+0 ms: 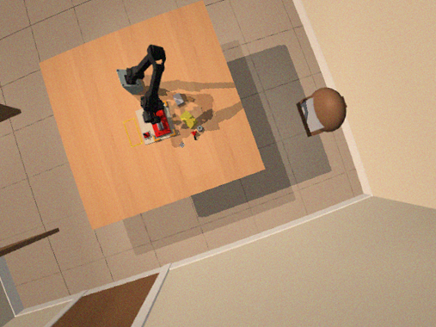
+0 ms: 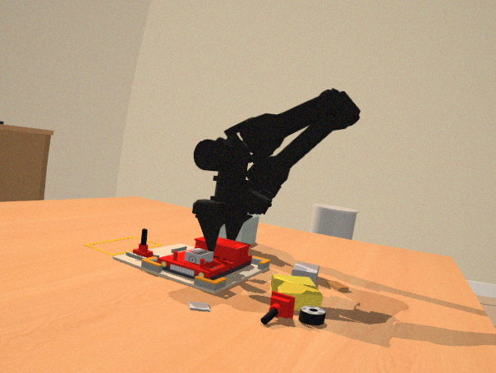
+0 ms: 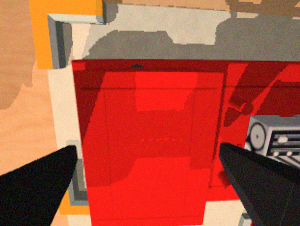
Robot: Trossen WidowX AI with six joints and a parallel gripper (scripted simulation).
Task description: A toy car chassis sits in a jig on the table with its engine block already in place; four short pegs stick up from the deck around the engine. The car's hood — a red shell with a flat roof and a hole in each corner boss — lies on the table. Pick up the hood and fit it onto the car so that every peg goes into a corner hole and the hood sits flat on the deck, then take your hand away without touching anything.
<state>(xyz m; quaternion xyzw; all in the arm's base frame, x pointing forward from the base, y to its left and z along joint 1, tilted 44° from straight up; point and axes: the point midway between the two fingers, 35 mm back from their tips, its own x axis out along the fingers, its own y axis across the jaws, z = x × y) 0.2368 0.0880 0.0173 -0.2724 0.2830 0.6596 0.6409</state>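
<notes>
My gripper tip is now 10 cm short of the grey engine block and 1 cm above it. From my gripper tip the other things lie so: hood 1 cm above; then pale jig 6 cm ahead, 2 cm to the right, 2 cm below; then yellow block 11 cm ahead, 20 cm to the left, 2 cm below.
</notes>
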